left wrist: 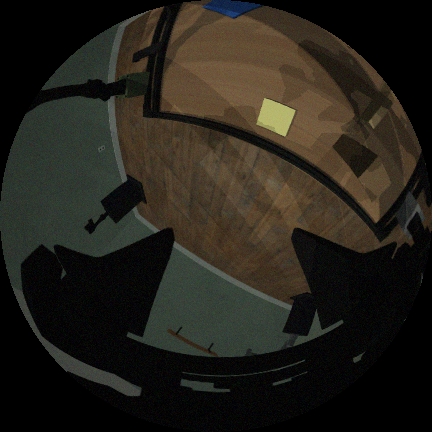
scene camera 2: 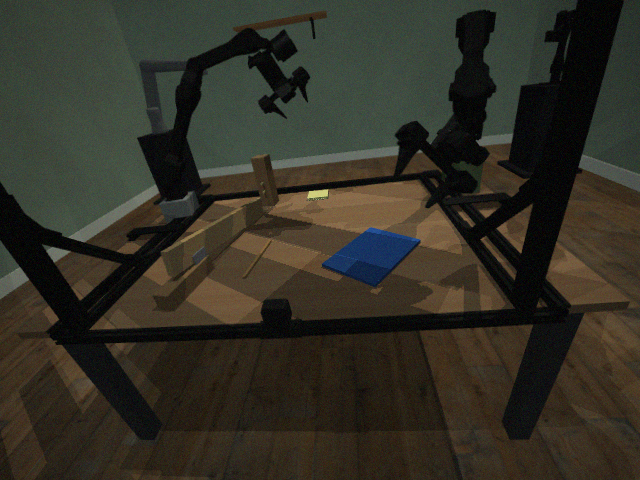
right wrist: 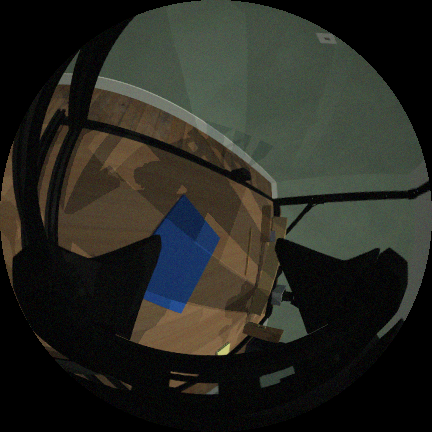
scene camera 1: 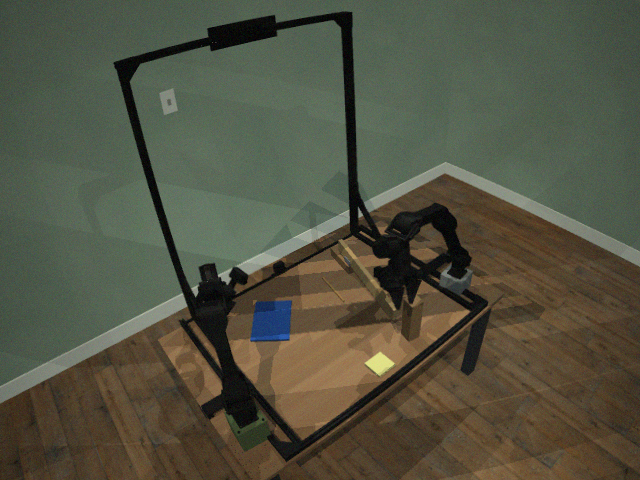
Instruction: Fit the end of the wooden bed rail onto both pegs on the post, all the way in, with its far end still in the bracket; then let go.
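Pixels of known places: left gripper, fingertip midpoint: (left wrist: 235, 234) (scene camera 2: 296, 110) (right wrist: 291, 372) (scene camera 1: 404, 306); right gripper, fingertip midpoint: (scene camera 2: 410, 193) (right wrist: 219, 243) (scene camera 1: 240, 292); left arm's base, origin of the base link: (scene camera 2: 177, 197) (right wrist: 282, 295) (scene camera 1: 457, 272); right arm's base, origin of the base link: (left wrist: 121, 86) (scene camera 1: 244, 416).
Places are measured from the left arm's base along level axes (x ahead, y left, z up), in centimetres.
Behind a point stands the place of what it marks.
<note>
The wooden bed rail (scene camera 1: 367, 276) {x 24.6, y -27.7, z 0.1 cm} (scene camera 2: 222, 229) {x 23.3, y -32.0, z -1.6 cm} (right wrist: 270, 270) {x 24.4, y -29.1, z -1.8 cm} stands on edge. Its near end is low beside the upright post (scene camera 1: 412, 320) {x 36.0, y 1.6, z 3.0 cm} (scene camera 2: 265, 175) {x 34.2, y -3.1, z 3.6 cm} (right wrist: 262, 332) {x 35.4, y -2.2, z 1.5 cm}, with a small gap showing in scene camera 1. A peg (scene camera 2: 262, 187) {x 32.1, y -2.3, z -0.8 cm} shows bare on the post's face, above the rail's end. Toward the rail's far end a small grey bracket piece (scene camera 1: 347, 260) (scene camera 2: 199, 254) {x 19.6, y -42.9, z -2.4 cm} (right wrist: 272, 236) {x 19.8, y -42.5, z -2.6 cm} shows at its side; how the end sits there is unclear. My left gripper (scene camera 2: 295, 109) {x 48.8, y 5.7, z 22.5 cm} (left wrist: 235, 234) {x 48.8, y 5.7, z 22.5 cm} is open and empty, high above the table. My right gripper (scene camera 2: 412, 190) {x 68.3, y -52.4, z 8.7 cm} (right wrist: 219, 243) {x 68.3, y -52.4, z 8.7 cm} is open and empty, away from the rail.
A blue flat panel (scene camera 1: 271, 320) {x 61.8, y -45.8, z -7.3 cm} (scene camera 2: 372, 255) {x 61.0, y -47.9, z -7.4 cm} (right wrist: 182, 255) {x 60.7, y -46.6, z -7.4 cm} lies mid-table. A thin stick (scene camera 1: 332, 289) {x 33.0, y -39.6, z -7.8 cm} (scene camera 2: 256, 258) {x 32.3, y -40.6, z -7.4 cm} lies beside the rail. A yellow pad (scene camera 1: 379, 363) {x 51.9, y -0.5, z -7.1 cm} (scene camera 2: 317, 194) {x 51.5, y -1.2, z -7.2 cm} (left wrist: 276, 117) {x 51.4, y -0.2, z -7.2 cm} lies near the post. A black frame (scene camera 2: 175, 331) {x 18.1, y -62.9, z -8.9 cm} borders the table.
</note>
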